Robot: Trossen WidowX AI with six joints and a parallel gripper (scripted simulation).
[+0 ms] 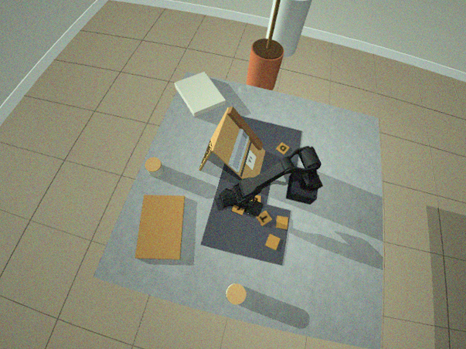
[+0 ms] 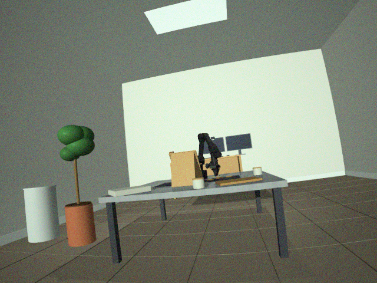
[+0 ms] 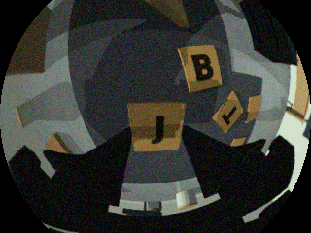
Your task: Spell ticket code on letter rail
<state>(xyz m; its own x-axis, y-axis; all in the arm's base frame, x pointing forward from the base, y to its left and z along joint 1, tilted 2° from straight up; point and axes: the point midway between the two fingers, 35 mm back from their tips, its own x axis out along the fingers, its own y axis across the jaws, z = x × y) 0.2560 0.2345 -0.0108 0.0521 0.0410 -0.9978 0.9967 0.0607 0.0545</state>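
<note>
Now: the ticket 5 cm ahead of my gripper tip, 24 cm to the right of it and 5 cm above it. Round my gripper tip: flat orange panel: 29 cm ahead, 24 cm to the left, 3 cm below; then dark mat: 6 cm behind, 19 cm to the right, 3 cm below; then letter tile: right at my gripper tip.
</note>
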